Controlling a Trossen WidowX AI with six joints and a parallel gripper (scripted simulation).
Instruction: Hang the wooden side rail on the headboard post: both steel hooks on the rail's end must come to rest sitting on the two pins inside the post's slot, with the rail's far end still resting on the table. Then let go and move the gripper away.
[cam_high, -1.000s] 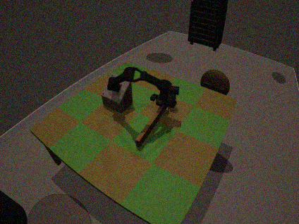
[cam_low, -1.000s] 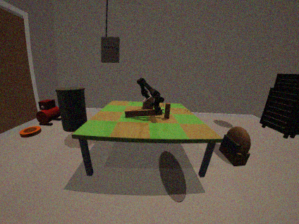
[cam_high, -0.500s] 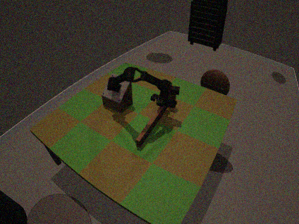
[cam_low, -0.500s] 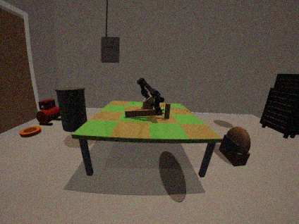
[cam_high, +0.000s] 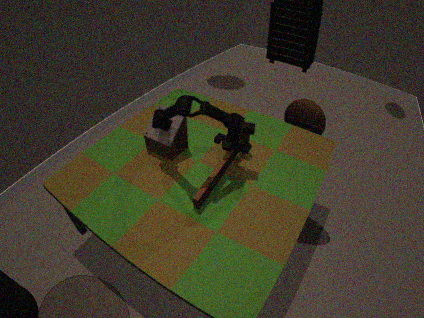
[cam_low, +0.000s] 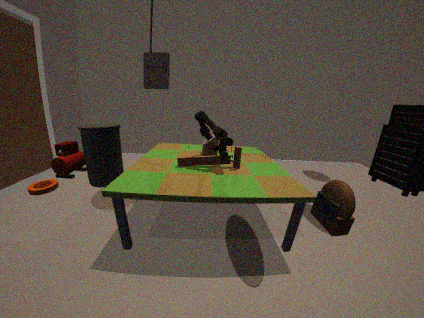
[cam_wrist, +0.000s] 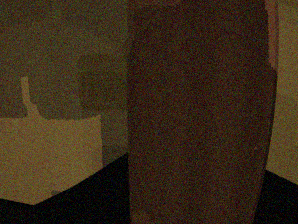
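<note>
Right now the headboard post is 13 cm to the left of my gripper tip and 4 cm above it.
</note>
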